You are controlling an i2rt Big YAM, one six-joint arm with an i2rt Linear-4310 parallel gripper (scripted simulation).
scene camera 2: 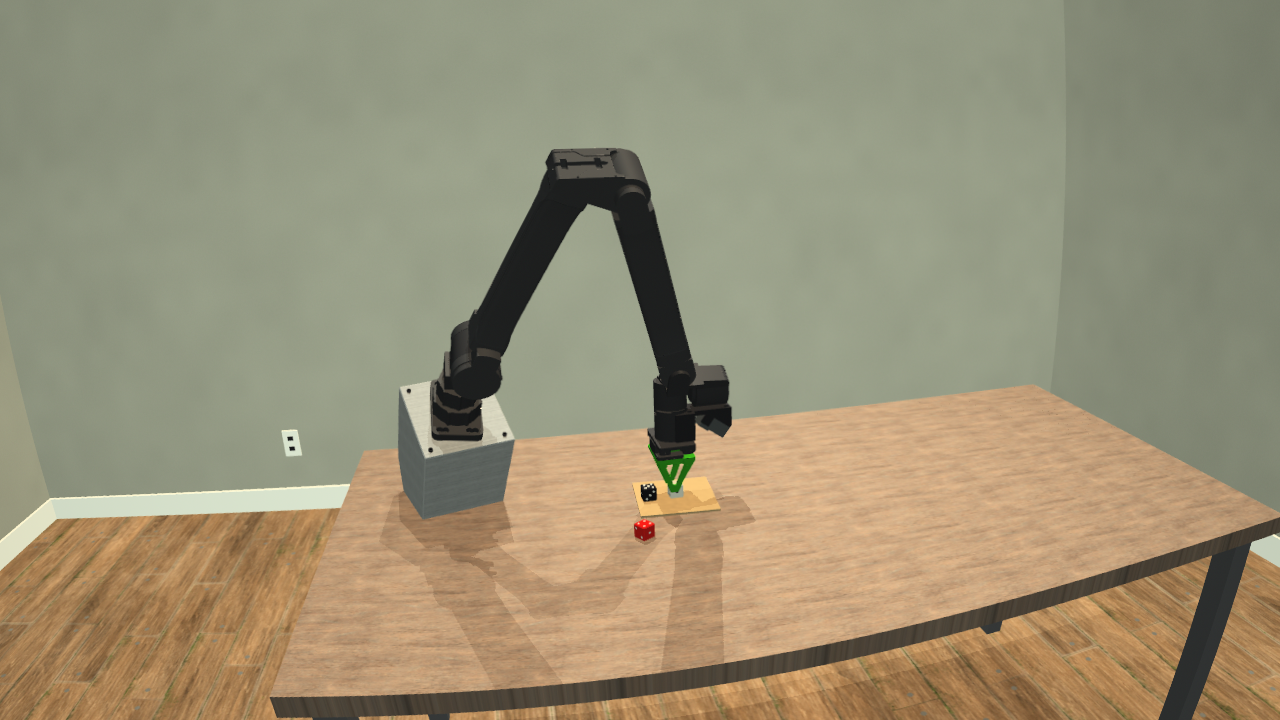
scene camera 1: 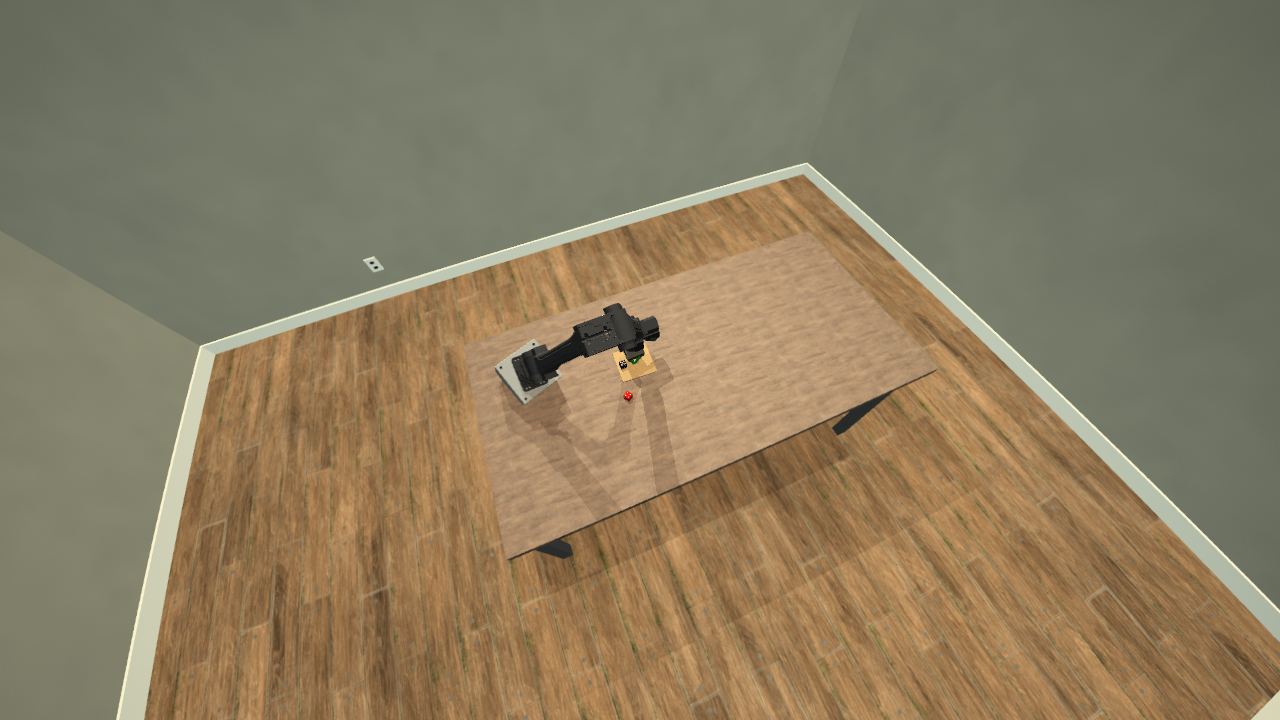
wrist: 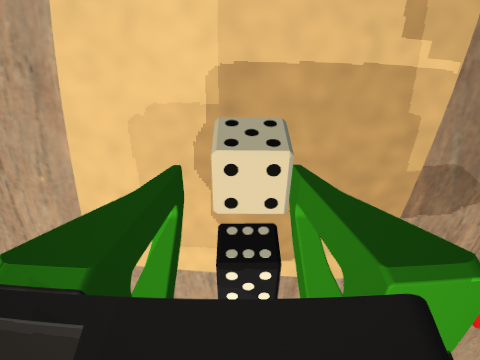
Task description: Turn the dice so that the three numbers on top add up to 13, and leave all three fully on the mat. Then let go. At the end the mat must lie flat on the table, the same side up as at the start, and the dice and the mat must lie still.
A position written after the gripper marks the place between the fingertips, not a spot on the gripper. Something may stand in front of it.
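Observation:
The scene contains a white die (wrist: 252, 159) and a black die (wrist: 248, 264). Also present is a tan mat (scene camera 2: 698, 497), visible too in scene camera 1 (scene camera 1: 645, 366) and in the wrist view (wrist: 363, 96). The gripper (scene camera 2: 672, 487) appears in the wrist view (wrist: 236, 180) as well.

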